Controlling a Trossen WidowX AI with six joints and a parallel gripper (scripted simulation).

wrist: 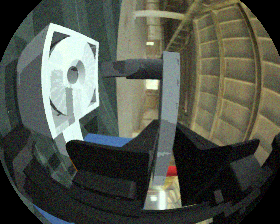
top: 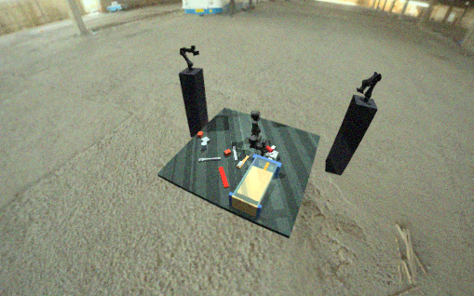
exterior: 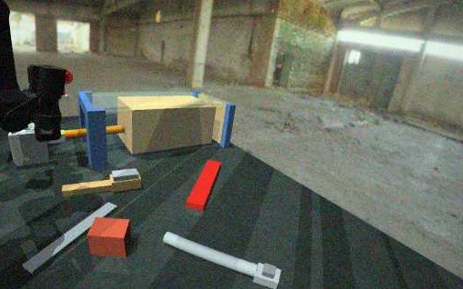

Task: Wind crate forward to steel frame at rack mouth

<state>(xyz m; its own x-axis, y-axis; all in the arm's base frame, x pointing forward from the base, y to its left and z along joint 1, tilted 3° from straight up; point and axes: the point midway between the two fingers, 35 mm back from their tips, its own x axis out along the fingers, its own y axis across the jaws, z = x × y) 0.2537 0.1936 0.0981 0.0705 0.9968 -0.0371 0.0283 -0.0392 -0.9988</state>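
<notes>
The winch handle lies 10 mm ahead of my gripper tip, 10 mm to the right of it and 10 mm above it. The rest, counted from my gripper tip: wooden-handled tool (90 mm ahead, 250 mm to the right, 150 mm below); then winch (70 mm behind, 10 mm to the right, 140 mm below); then red knob (50 mm ahead, 20 mm to the right, 40 mm above).
</notes>
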